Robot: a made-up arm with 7 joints.
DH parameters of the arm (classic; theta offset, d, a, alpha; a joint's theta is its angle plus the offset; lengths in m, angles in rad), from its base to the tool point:
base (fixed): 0 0 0 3.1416
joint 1: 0 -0.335 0 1.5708
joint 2: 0 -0.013 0 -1.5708
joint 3: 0 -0.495 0 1.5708
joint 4: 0 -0.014 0 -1.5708
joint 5: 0 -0.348 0 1.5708
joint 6: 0 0 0 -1.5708
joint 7: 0 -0.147 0 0
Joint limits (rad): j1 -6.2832..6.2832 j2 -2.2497..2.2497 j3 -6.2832..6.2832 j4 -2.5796..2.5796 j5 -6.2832..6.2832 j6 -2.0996..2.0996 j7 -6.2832..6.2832
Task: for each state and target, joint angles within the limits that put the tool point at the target. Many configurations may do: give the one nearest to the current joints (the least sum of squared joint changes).
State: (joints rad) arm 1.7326 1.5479 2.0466 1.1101 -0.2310 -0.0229 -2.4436
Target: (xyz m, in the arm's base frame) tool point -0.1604 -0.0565 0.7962
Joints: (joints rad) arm 1.7126 1.1941 2.7893 2.0442 -0.1664 0.2205 -2.4436
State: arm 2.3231 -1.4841 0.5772 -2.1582 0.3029 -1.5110 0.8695
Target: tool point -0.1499 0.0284 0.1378
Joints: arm 1.8504 -2.2497 -0.4552 -2.3561 -0.3079 -1.0864 0.8695
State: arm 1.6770 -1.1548 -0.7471 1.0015 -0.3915 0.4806 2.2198
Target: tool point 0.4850 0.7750 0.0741
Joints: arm 1.9270 -2.0012 -0.9496 0.4338 -0.4404 0.2894 2.2198
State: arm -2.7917 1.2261 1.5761 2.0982 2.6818 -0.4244 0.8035
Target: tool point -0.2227 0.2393 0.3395
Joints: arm -3.4730 1.1423 1.4855 2.3115 2.6718 -0.6546 0.8035
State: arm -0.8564 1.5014 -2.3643 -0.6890 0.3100 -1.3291 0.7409
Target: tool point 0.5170 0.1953 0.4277
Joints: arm -0.9935 1.0118 -2.1306 -1.3648 0.3273 -1.7052 0.7409
